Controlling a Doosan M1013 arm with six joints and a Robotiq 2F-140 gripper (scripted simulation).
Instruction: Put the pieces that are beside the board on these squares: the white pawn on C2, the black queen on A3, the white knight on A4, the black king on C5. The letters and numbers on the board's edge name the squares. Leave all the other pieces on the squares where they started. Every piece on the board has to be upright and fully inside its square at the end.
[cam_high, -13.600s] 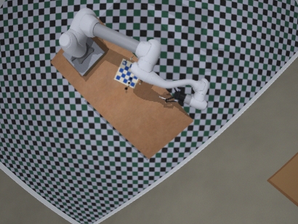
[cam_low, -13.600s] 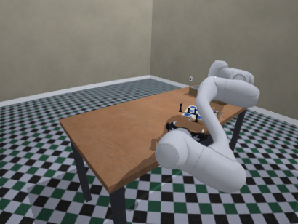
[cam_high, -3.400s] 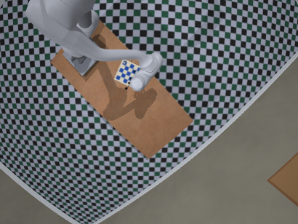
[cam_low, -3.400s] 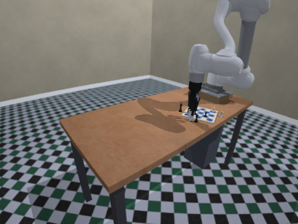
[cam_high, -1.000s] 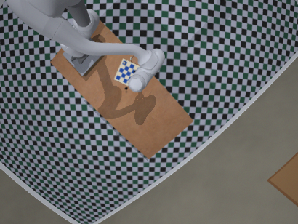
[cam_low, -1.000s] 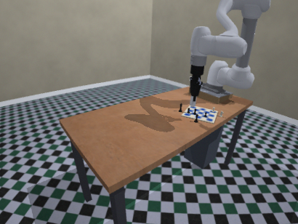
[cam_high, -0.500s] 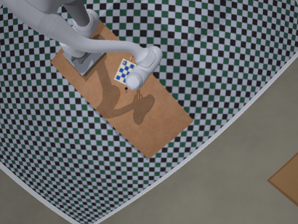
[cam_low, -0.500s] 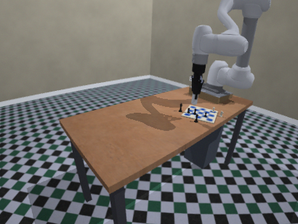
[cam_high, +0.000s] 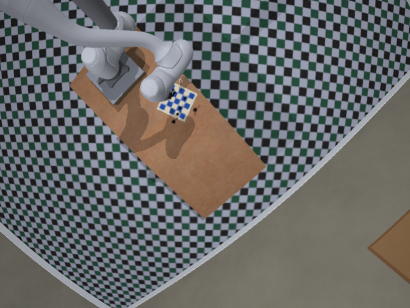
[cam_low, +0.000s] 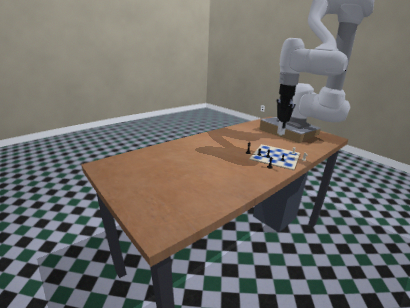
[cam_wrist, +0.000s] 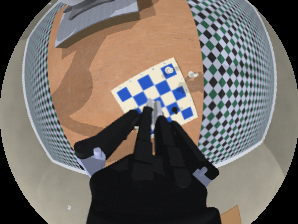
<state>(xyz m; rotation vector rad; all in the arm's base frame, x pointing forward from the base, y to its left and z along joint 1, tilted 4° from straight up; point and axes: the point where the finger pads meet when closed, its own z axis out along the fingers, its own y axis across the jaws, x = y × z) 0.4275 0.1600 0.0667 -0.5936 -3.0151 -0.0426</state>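
Right now the blue-and-white chessboard is 140 mm below my hand, 40 mm ahead of it and 10 mm to the left of it. Also, from my hand: black chess piece: 120 mm ahead, 110 mm below, 100 mm to the right; then small white piece: 30 mm below; then white knight: 130 mm to the left, 130 mm below, 50 mm behind.
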